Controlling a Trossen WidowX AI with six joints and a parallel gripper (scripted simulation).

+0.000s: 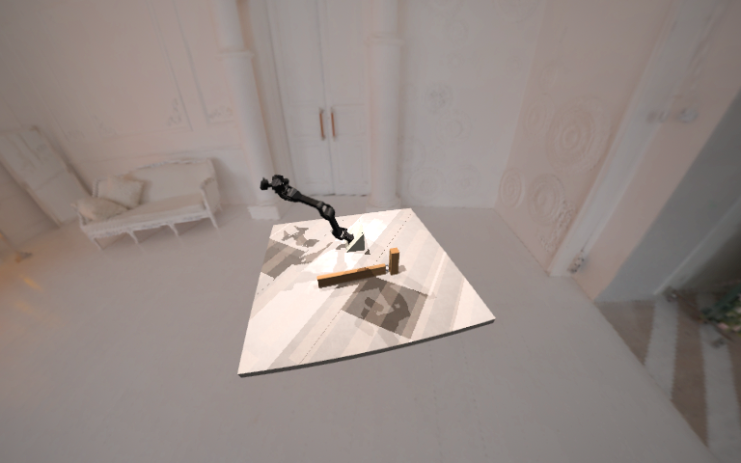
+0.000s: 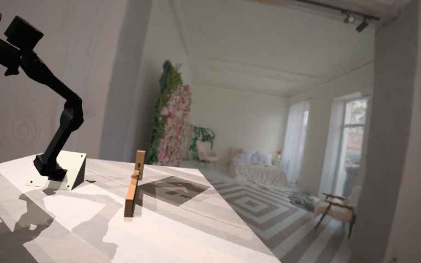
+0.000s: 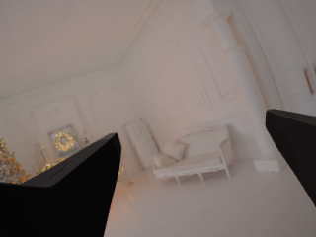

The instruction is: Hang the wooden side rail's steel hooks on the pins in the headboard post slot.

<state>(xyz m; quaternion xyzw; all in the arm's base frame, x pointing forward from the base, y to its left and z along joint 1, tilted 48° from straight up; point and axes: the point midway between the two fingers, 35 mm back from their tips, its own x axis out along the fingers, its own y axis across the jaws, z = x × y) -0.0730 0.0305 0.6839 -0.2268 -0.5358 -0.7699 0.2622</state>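
Now: gripper tip 420 mm short of the wooden headboard post, 760 mm to the right of it and 460 mm above it.
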